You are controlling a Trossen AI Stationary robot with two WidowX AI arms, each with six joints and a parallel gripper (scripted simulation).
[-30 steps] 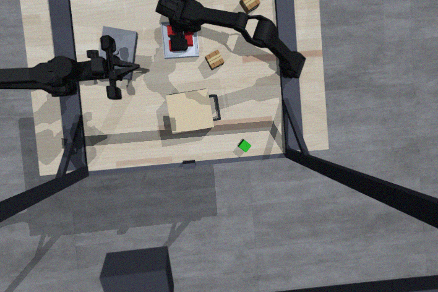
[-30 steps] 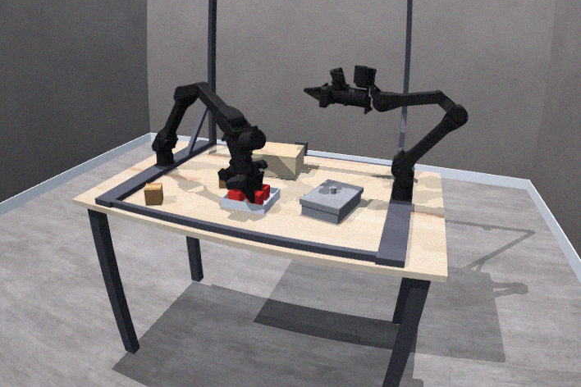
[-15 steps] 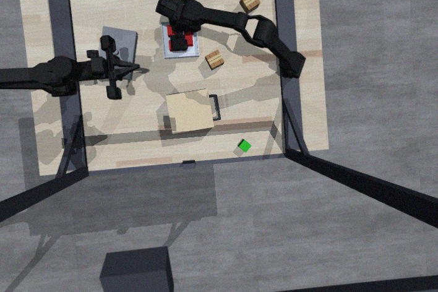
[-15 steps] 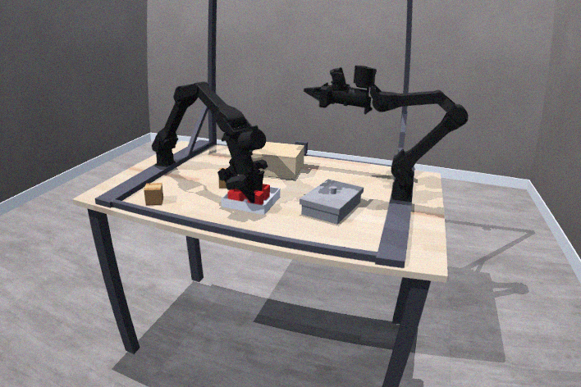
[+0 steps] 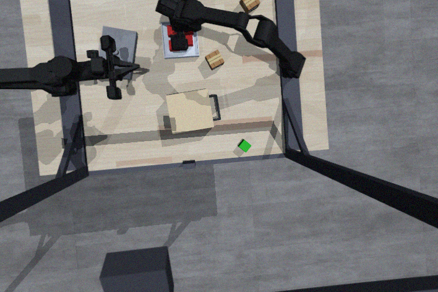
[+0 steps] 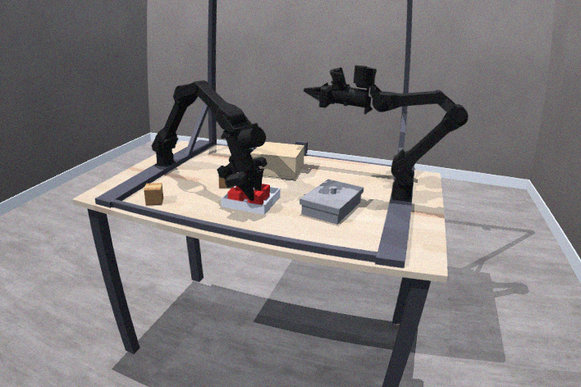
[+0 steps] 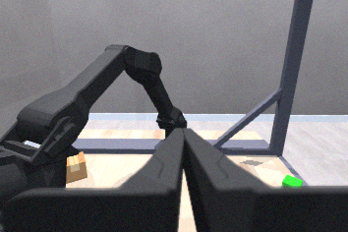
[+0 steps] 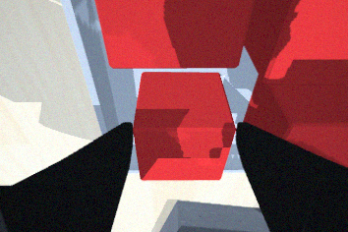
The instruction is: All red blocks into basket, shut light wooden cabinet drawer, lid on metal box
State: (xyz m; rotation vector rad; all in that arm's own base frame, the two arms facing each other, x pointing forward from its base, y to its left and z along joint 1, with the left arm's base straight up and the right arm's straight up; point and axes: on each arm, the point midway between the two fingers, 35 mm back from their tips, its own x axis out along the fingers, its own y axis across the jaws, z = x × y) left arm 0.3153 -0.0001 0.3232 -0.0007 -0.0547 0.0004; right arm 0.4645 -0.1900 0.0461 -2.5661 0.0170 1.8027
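Observation:
The white basket is 30 mm behind my right hand, 20 mm to the right of it and 50 mm below it. Round my right hand: metal box: 70 mm behind, 240 mm to the left, 40 mm below; then light wooden cabinet: 330 mm behind, 40 mm to the right, 20 mm below; then grey metal lid: 70 mm behind, 240 mm to the left, 20 mm below.

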